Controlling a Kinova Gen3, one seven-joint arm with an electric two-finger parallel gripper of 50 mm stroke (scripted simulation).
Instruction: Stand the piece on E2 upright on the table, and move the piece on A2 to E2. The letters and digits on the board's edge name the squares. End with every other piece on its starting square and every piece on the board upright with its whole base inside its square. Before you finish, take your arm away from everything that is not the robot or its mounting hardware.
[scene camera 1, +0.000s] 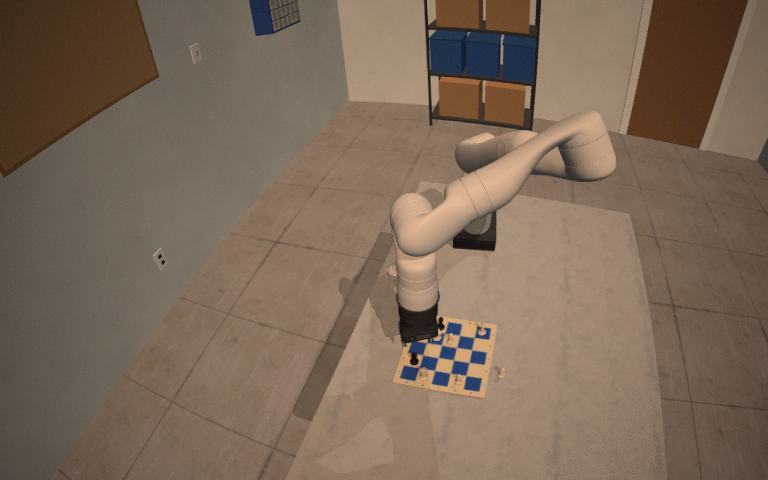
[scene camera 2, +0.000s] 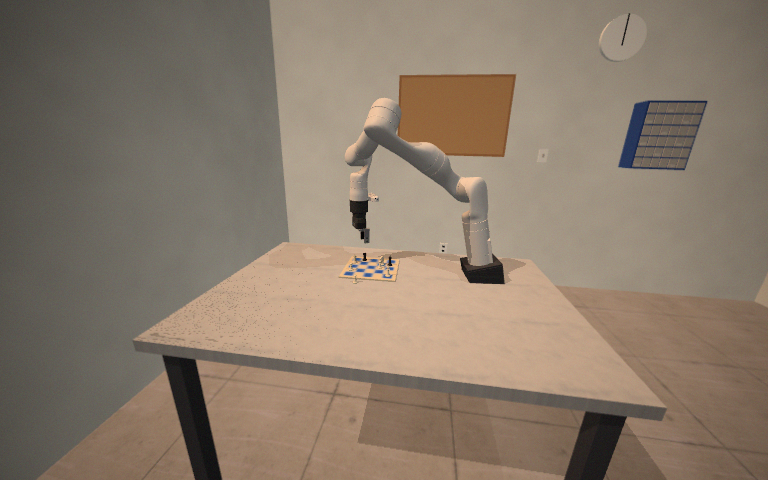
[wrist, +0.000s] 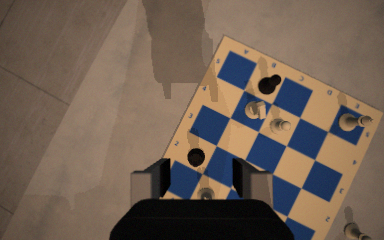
Path:
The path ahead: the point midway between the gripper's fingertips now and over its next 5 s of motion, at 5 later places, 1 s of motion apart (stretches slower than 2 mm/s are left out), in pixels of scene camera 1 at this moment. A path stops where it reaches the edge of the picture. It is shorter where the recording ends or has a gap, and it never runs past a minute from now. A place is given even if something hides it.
My gripper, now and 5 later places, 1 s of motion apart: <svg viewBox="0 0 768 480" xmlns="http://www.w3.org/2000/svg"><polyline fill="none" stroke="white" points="416,340 414,342 414,351 414,356 413,356 413,336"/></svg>

